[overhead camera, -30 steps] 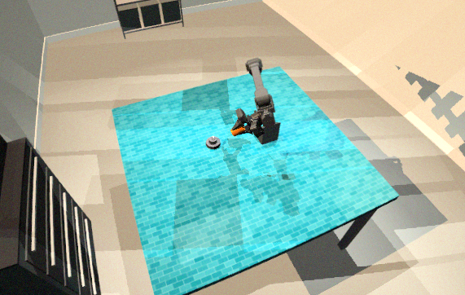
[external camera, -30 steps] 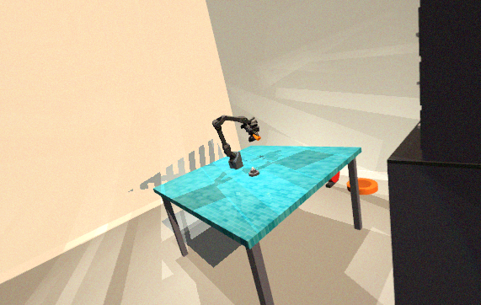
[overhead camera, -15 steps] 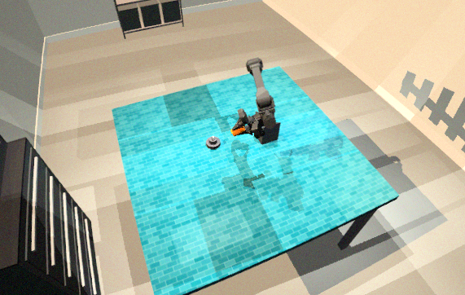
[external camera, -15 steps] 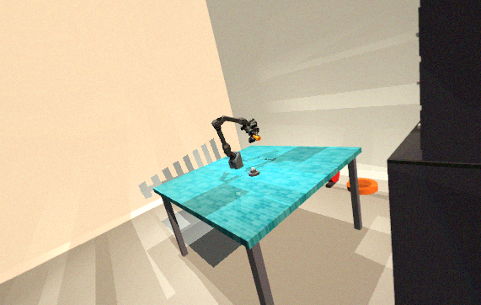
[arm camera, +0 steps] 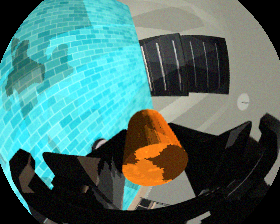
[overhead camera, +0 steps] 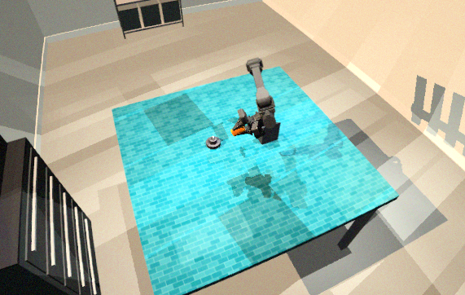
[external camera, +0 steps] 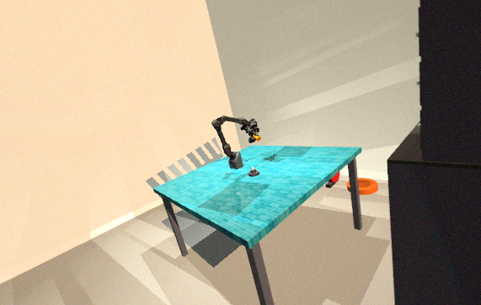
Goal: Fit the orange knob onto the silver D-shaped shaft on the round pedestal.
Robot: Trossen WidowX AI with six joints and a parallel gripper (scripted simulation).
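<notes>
Right now my gripper tip is 3 cm past the orange knob, 2 cm below it and 1 cm to the right of it. Also, from my gripper tip: round pedestal (22 cm below, 19 cm to the right, 4 cm ahead).
</notes>
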